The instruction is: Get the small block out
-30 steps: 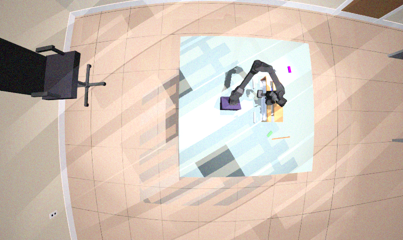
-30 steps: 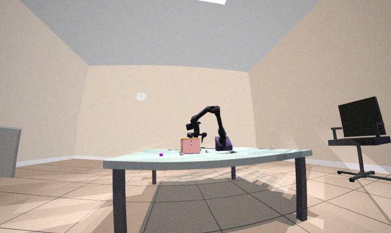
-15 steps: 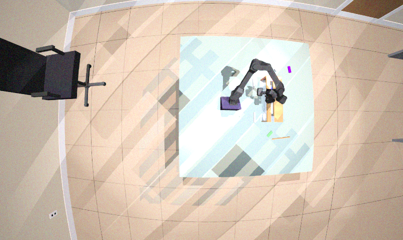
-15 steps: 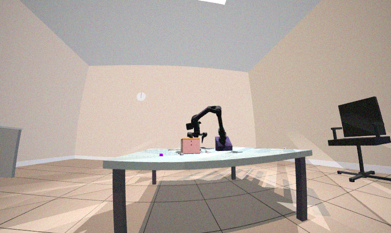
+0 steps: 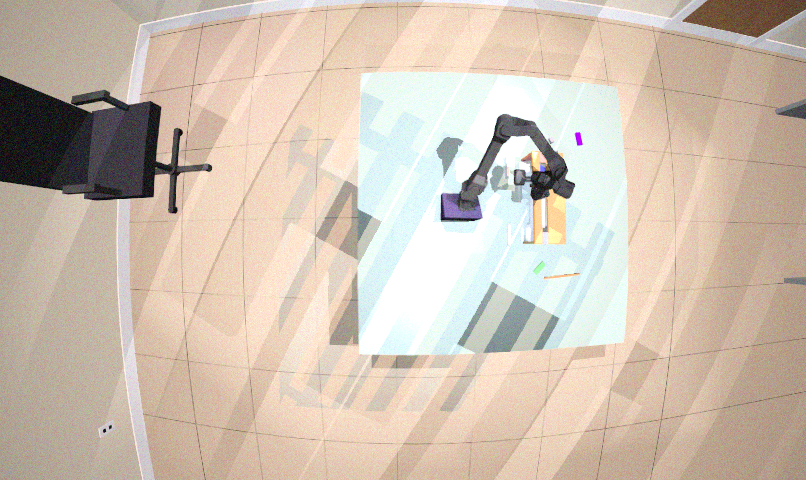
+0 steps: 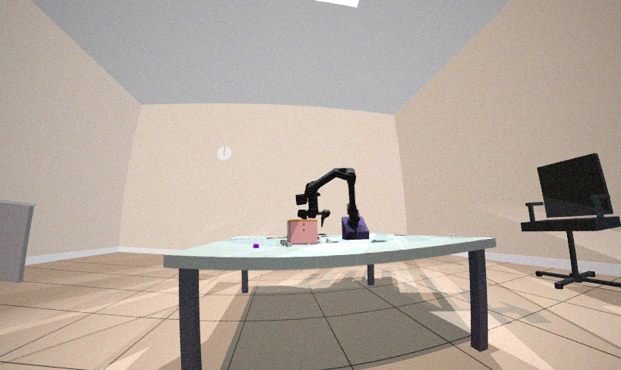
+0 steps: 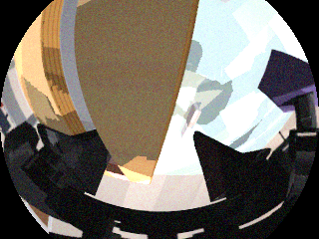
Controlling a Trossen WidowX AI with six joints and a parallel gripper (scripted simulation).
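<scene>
The blue block is 6 cm ahead of my gripper tip and 2 cm to the left of it. Round my gripper tip: green piece: 6 cm ahead, 40 cm to the right, 8 cm below; then orange box: 3 cm ahead, 10 cm to the right, 2 cm below; then magenta piece: 32 cm ahead, 19 cm to the left, 8 cm below.
</scene>
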